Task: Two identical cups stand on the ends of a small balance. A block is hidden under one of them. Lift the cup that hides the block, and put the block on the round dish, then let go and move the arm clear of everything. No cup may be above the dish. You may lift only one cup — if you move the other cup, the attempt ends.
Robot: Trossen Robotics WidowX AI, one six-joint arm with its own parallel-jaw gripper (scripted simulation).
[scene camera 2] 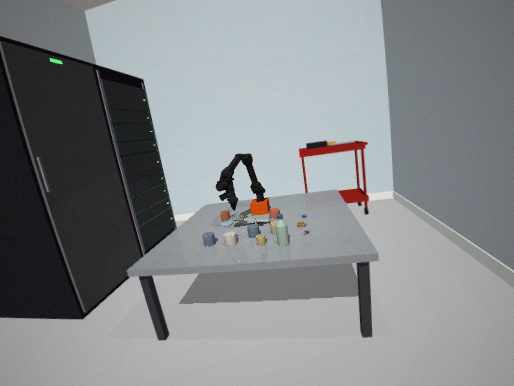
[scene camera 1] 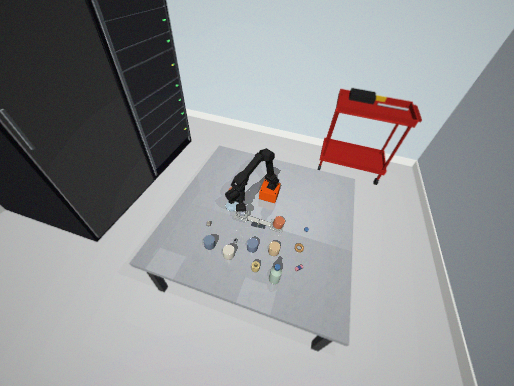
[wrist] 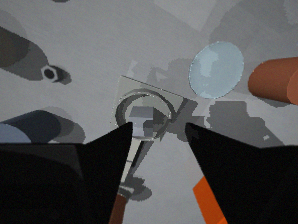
Observation:
In view: my gripper (wrist: 159, 126), a balance (wrist: 130, 92) and a pale blue round dish (wrist: 216, 69).

